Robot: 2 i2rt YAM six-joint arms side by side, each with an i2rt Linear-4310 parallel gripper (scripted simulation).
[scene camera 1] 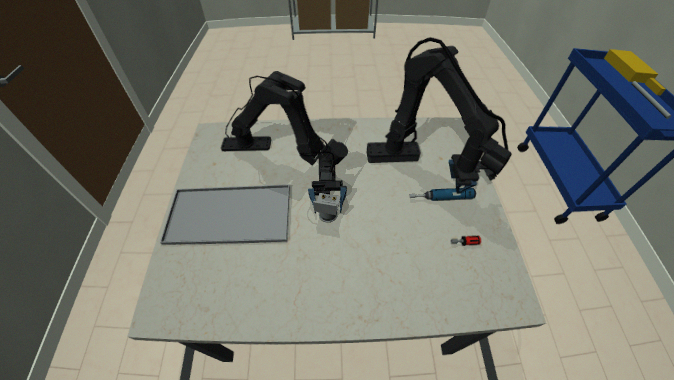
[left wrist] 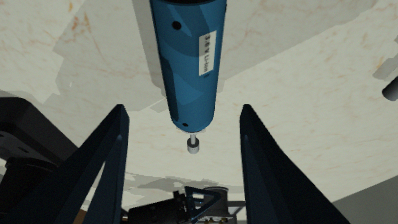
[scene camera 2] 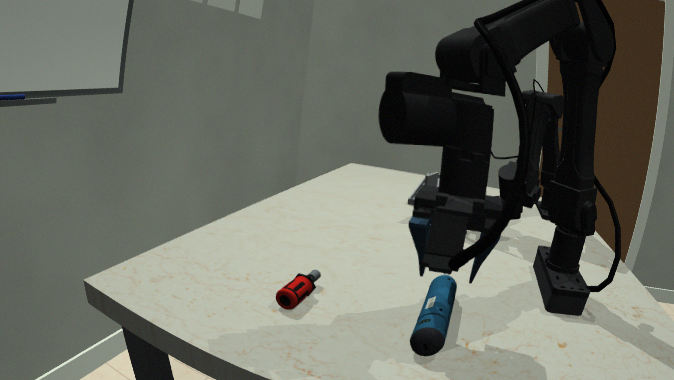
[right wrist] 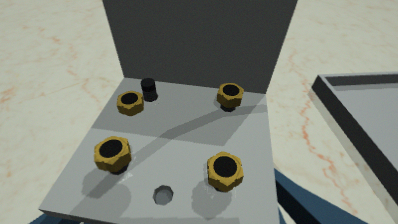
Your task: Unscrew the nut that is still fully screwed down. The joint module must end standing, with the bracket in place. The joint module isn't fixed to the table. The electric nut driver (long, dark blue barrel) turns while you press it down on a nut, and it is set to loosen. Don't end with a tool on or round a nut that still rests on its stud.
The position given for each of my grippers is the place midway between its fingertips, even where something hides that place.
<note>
I see my left gripper [scene camera 2: 446, 278], my right gripper [right wrist: 182, 169], an electric nut driver [scene camera 2: 429, 335], a red-handled hand driver [scene camera 2: 288, 297], a shallow grey tray [scene camera 1: 244, 214], a grey bracket [right wrist: 189, 56], a nut [right wrist: 224, 170] and a nut [right wrist: 113, 153].
My left gripper is seen too in scene camera 1 [scene camera 1: 455, 185] and in the left wrist view [left wrist: 183, 110]. The right wrist view does not show the electric nut driver: it is out of frame. The right wrist view does not show the red-handled hand driver: it is out of frame.
</note>
